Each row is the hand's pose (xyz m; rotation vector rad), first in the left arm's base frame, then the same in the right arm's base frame.
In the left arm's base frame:
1: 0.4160 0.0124 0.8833 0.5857 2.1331 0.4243
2: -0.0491 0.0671 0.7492 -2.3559 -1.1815 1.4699
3: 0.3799 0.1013 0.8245 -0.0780 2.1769 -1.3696
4: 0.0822 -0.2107 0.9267 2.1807 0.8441 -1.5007
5: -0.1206 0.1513 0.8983 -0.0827 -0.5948 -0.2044
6: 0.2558 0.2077 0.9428 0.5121 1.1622 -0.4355
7: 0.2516 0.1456 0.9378 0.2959 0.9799 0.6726
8: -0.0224 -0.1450 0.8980 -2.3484 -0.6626 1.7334
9: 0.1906 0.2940 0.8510 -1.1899 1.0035 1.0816
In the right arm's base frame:
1: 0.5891 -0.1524 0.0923 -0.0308 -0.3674 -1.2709
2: 0.6222 -0.5943 -0.1099 1.3514 -1.3610 0.4690
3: 0.6456 -0.2370 0.1404 1.2288 -1.1398 -1.9255
4: 0.4413 -0.3201 -0.2440 0.9659 -1.8409 0.3646
5: 0.7702 -0.5734 -0.2197 1.9896 1.8764 0.6674
6: 0.8047 -0.2797 0.0239 -0.3756 -1.6241 -1.3639
7: 0.7476 -0.2713 0.0001 -1.2515 -0.7170 -1.2480
8: 0.4969 -0.4311 -0.2696 1.4223 -1.6248 0.7818
9: 0.8469 -0.4060 0.0727 -1.5349 0.5761 -2.2744

